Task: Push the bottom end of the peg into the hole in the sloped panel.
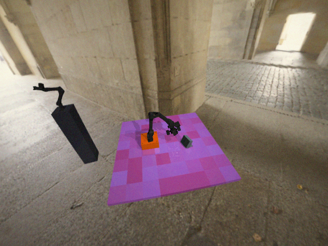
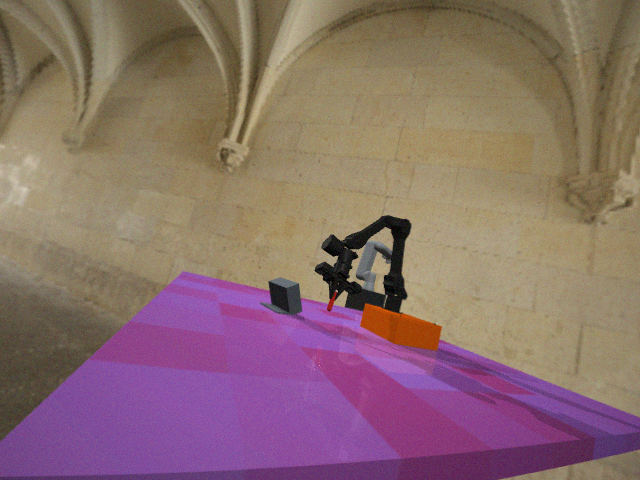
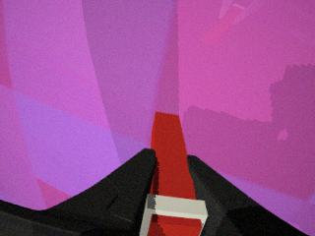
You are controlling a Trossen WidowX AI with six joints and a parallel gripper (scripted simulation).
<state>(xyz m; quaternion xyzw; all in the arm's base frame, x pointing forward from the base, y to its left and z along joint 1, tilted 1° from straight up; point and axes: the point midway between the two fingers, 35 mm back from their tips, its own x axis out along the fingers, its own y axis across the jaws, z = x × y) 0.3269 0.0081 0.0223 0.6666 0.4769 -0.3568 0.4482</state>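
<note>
Right now my gripper tip is 10 cm short of the grey sloped panel, 17 cm to the left of it and 4 cm above it. Also, from my gripper tip: red square peg (1 cm behind, 1 cm to the right, 2 cm above).
</note>
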